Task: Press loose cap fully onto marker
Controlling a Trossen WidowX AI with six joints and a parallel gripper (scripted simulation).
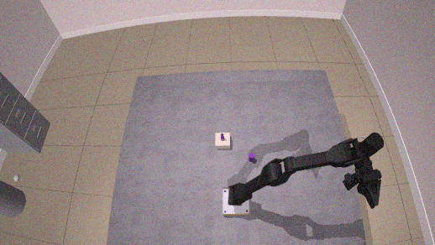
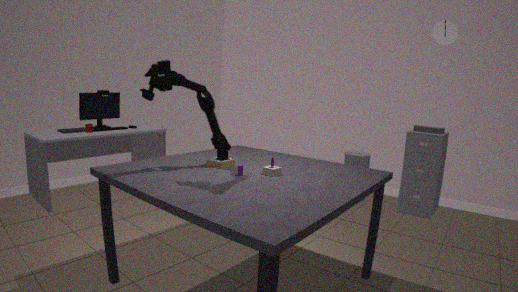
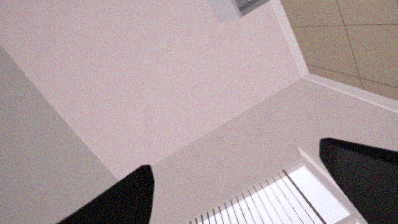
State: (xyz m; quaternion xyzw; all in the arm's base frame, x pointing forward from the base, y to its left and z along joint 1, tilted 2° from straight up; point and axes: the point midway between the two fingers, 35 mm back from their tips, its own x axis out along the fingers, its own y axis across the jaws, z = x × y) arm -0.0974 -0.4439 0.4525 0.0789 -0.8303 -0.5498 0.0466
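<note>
Right now my gripper tip is 37 cm short of the purple cap, 39 cm to the right of it and 45 cm above it. The rest, counted from my gripper tip: holder block (46 cm ahead, 55 cm to the left, 46 cm below).
</note>
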